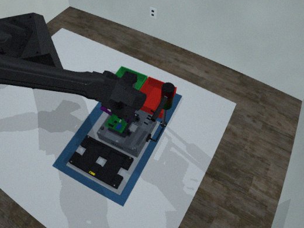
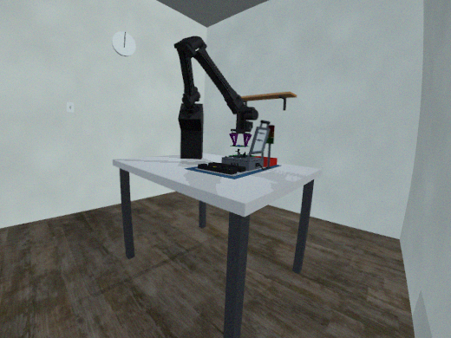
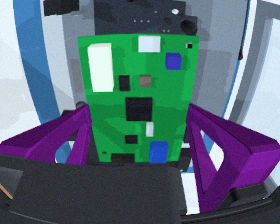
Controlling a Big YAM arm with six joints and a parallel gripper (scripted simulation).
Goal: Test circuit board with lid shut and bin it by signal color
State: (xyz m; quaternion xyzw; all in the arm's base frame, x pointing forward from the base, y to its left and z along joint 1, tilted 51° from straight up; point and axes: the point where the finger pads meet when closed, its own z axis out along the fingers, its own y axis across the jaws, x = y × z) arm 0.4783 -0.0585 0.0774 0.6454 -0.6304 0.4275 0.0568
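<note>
My hand is 50 mm past the black latch hook, 90 mm to the right of it and 40 mm above it. Round my hand: green circuit board: right at my hand; then red bin: 90 mm ahead, 200 mm to the left, 120 mm below; then tester lid: 120 mm ahead, 10 mm to the right, 50 mm above.
</note>
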